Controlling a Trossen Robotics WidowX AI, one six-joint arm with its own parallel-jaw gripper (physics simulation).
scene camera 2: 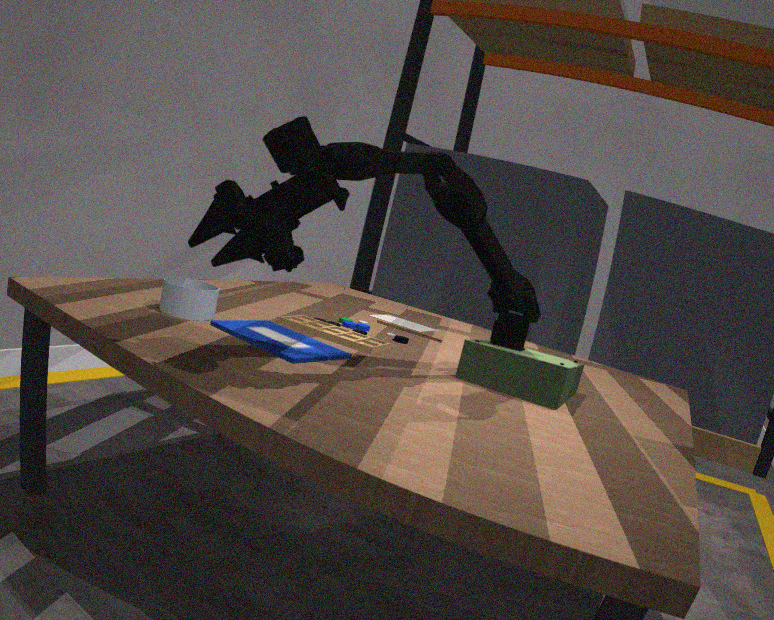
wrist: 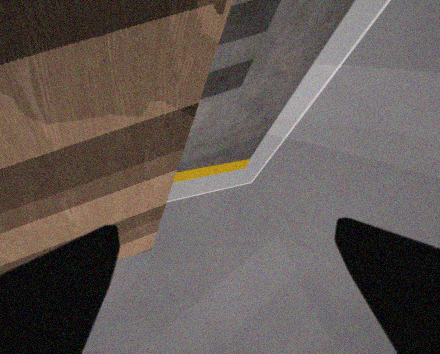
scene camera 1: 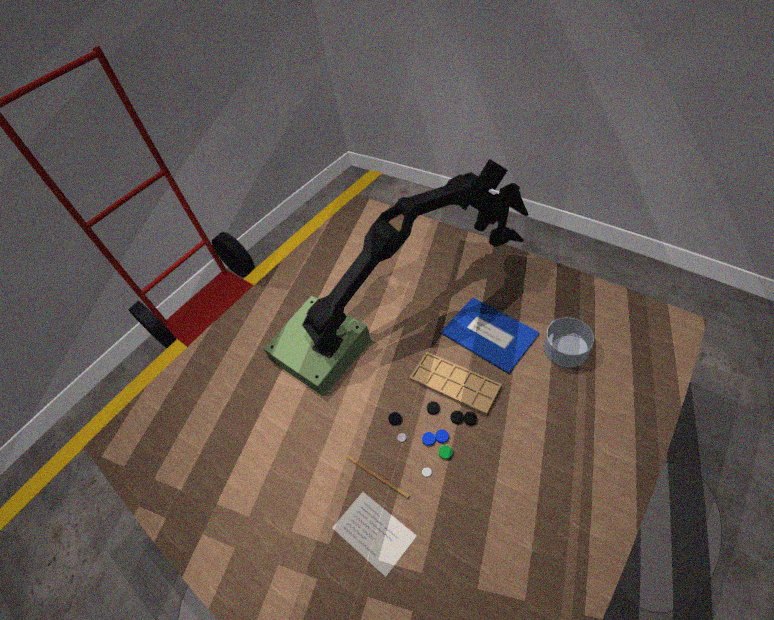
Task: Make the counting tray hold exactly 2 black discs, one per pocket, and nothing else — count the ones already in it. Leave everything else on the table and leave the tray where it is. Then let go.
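Note:
The wooden counting tray (scene camera 1: 461,381) (scene camera 2: 352,333) lies flat on the table, a grid of small square pockets; I see no disc in its pockets in scene camera 1. Beside its long side lie loose black discs: one disc (scene camera 1: 433,408) near the tray, one disc (scene camera 1: 395,419) farther off, and two side by side, a disc (scene camera 1: 457,417) and a disc (scene camera 1: 470,419). My gripper (scene camera 1: 524,226) (scene camera 2: 201,255) (wrist: 229,232) is open and empty, high above the table near its far edge, away from the tray and discs. Its two black fingers stand wide apart in the wrist view.
Two blue discs (scene camera 1: 428,439) (scene camera 1: 442,436), a green disc (scene camera 1: 445,452) and two small white discs (scene camera 1: 401,437) (scene camera 1: 427,472) lie near the black ones. A blue folder (scene camera 1: 520,342) and a clear round bowl (scene camera 1: 568,342) are beyond the tray. A thin stick (scene camera 1: 378,477) and a paper (scene camera 1: 374,532) lie nearer.

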